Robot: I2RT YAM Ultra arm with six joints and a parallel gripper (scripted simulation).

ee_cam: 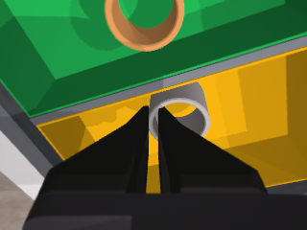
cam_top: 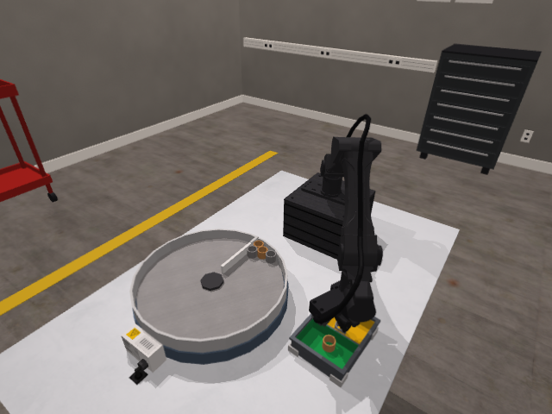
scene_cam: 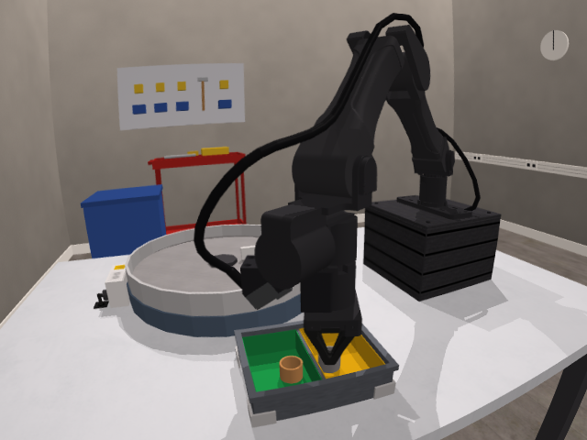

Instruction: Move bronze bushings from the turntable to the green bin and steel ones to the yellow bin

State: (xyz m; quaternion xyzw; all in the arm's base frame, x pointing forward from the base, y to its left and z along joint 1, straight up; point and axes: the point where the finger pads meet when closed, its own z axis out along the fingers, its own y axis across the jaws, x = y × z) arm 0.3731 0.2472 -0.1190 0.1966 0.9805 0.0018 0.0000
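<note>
Now: hand 20 mm past the yellow bin, 10 mm to the left of it and 20 mm above it. Also, from my hand: dark grey tray: 20 mm ahead, 10 mm to the right, 10 mm below; turntable: 90 mm ahead, 370 mm to the right, 20 mm above; green bin: 70 mm ahead, 20 mm to the right, 20 mm below.
</note>
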